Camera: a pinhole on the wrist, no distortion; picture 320 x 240 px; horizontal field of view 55.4 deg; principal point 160.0 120.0 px. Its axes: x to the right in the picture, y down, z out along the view. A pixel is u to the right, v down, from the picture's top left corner.
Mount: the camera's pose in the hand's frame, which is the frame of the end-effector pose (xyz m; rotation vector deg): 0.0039 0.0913 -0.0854 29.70 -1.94 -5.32
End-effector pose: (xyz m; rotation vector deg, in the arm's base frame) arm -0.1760 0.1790 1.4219 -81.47 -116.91 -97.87
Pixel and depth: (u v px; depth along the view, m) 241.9 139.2 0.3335
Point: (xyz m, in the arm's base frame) -0.1664 0.4040 1.3478
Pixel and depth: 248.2 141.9 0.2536
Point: -0.1644 0.3360 1.3927
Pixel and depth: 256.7 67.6 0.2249
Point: -0.2100 0.2923 1.3839
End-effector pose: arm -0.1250 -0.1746 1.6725 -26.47 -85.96 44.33
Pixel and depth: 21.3 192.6 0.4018
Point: -0.4088 -0.3721 1.5569
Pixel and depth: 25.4 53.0 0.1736
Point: -0.1583 -0.2565 1.6288
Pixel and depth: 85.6 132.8 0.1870
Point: -0.2007 -0.2186 1.6331
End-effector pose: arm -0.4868 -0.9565 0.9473 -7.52 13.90 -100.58
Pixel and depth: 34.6 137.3 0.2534
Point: -0.4438 -0.8567 1.0918
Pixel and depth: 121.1 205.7 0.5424
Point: -0.4042 -0.9099 1.4071
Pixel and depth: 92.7 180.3 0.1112
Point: -0.4218 -0.9446 0.9561
